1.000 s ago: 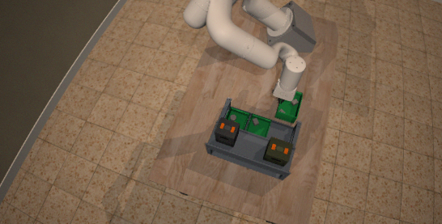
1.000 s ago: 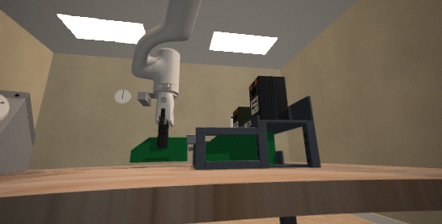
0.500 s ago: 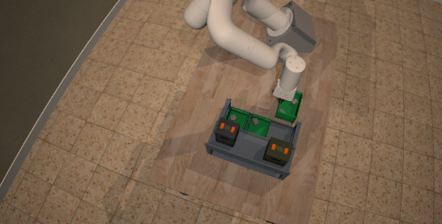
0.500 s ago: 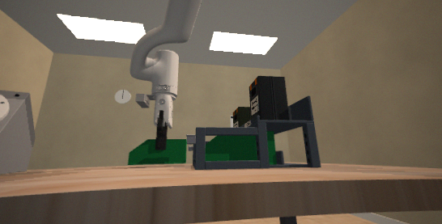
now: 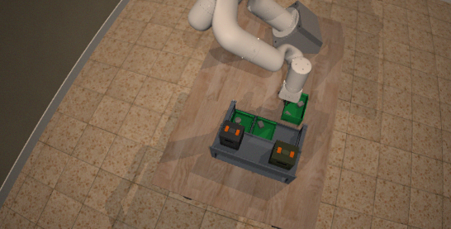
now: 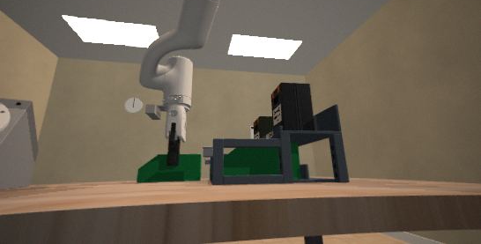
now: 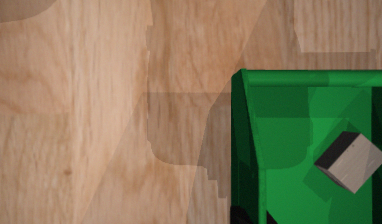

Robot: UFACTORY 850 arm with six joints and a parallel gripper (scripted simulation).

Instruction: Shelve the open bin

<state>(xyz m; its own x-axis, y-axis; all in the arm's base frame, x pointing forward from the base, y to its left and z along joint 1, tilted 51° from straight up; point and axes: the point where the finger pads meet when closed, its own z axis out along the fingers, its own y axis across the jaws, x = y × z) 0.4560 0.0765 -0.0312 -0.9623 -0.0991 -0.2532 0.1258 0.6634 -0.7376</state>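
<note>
Right now my hand is 5 cm to the right of the green bin and 2 cm above it. Also, from my hand: olive box: 31 cm ahead, 1 cm to the left, 9 cm above; grey shelf: 22 cm ahead, 9 cm to the right; black box: 27 cm ahead, 22 cm to the right, 10 cm above.
</note>
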